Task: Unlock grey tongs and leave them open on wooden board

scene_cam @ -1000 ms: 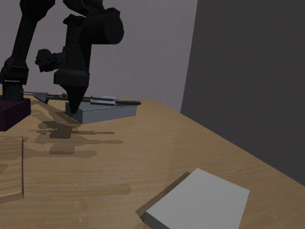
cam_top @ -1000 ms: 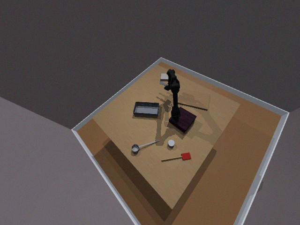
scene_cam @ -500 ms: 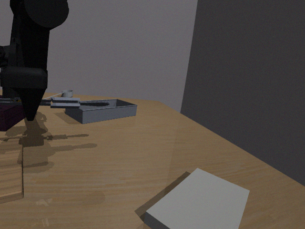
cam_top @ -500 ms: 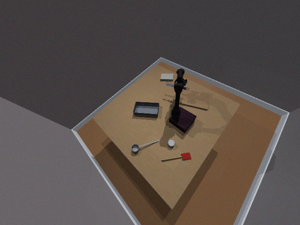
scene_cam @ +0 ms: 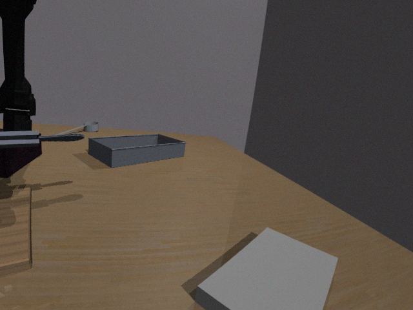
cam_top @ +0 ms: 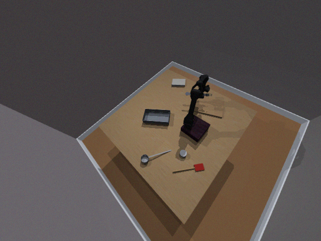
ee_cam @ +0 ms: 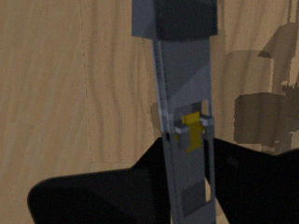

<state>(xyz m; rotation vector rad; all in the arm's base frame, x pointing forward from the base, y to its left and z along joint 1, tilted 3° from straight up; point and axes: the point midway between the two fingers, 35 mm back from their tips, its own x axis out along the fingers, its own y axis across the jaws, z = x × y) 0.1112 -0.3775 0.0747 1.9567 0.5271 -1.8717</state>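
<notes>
Now: the wooden board 110 mm behind my gripper tip, 10 mm to the right of it and 100 mm below it. Also, from my gripper tip: roasting tin 250 mm ahead, 480 mm to the left, 80 mm below; then yellow lock piece 20 mm behind, 10 mm to the right, 40 mm above; then white block 400 mm ahead, 120 mm to the right, 90 mm below.
</notes>
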